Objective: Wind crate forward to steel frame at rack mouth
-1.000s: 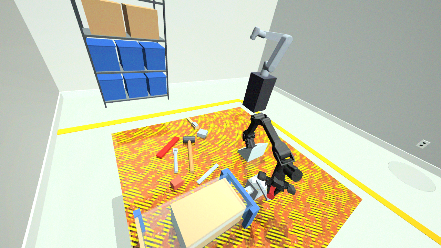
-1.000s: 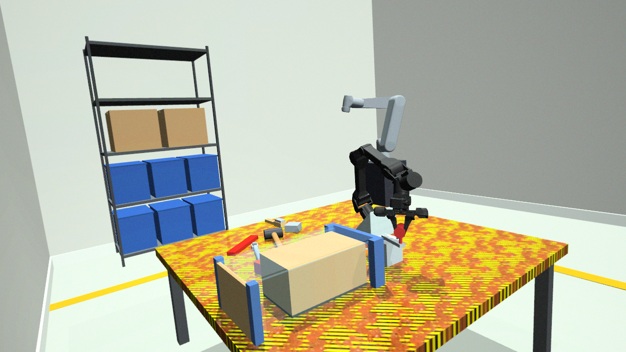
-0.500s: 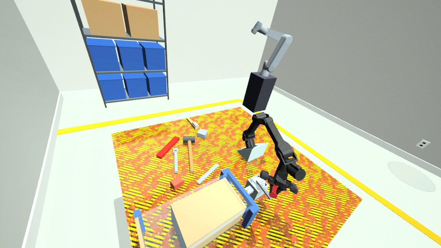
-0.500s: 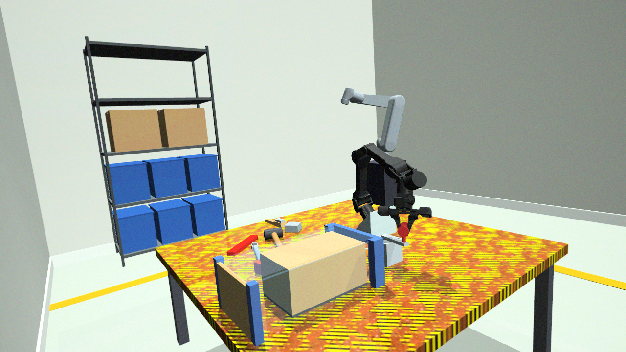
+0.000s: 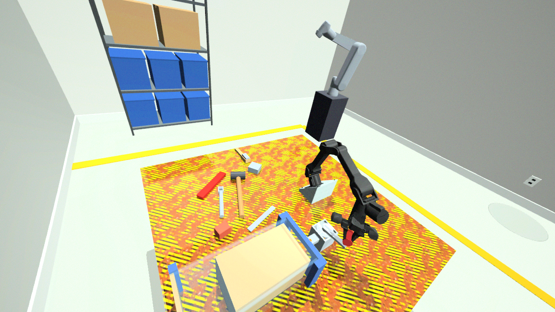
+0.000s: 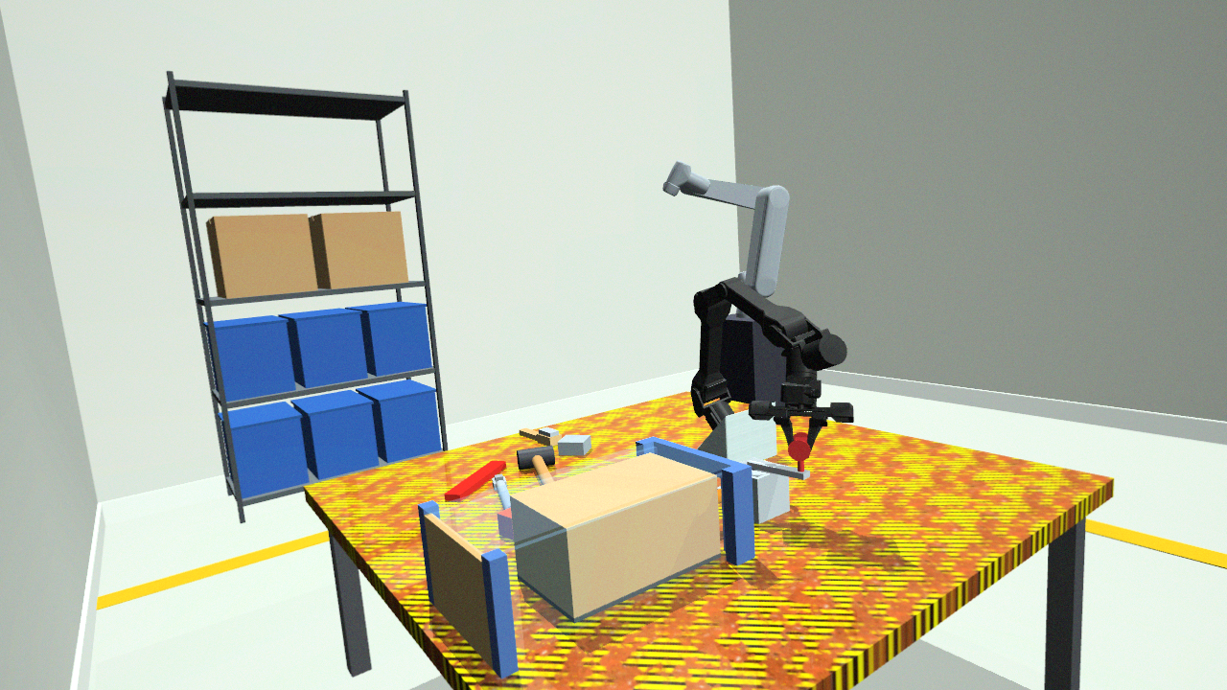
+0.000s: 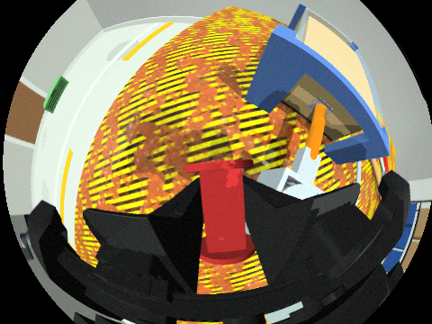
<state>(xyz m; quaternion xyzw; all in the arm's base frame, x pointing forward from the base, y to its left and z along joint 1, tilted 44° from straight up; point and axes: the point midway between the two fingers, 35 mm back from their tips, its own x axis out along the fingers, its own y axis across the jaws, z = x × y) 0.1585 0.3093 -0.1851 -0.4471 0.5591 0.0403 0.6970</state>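
The winch handle lies 5 cm to the right of my gripper tip, 3 cm below it and 1 cm behind it. From my gripper tip the other things lie so: red grip 1 cm to the right, 1 cm behind; then blue steel frame 16 cm ahead, 10 cm to the right, 3 cm below; then grey winch 12 cm to the right, 10 cm below, 1 cm behind.
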